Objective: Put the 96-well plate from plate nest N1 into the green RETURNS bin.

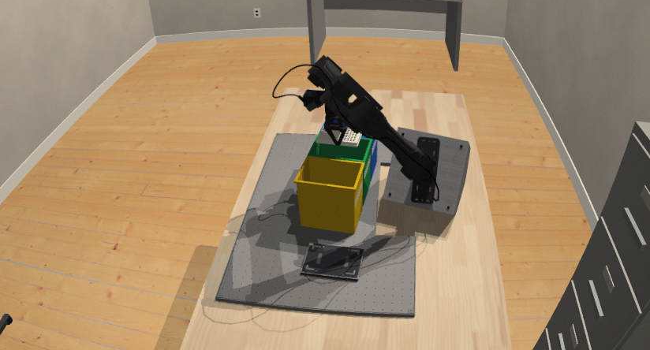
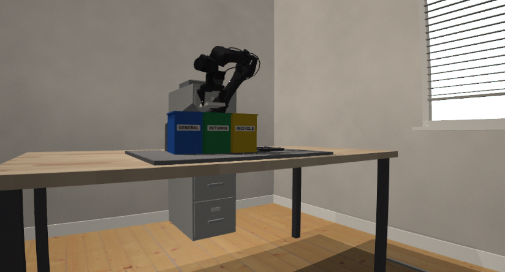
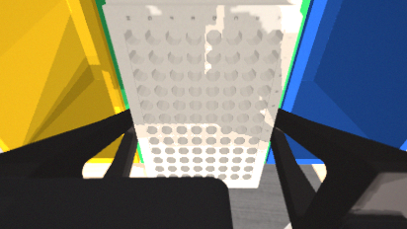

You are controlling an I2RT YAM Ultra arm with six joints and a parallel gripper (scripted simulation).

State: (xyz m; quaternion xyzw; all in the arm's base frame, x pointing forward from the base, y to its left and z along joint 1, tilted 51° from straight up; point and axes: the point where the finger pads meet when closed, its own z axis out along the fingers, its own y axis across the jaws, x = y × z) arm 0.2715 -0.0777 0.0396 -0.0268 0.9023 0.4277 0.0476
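Right now my hand is 130 mm above the green returns bin. The rest, counted from my hand: white 96-well plate right at my hand; blue general bin 130 mm to the right, 130 mm below, 10 mm ahead; yellow recycle bin 130 mm to the left, 130 mm below, 10 mm behind.
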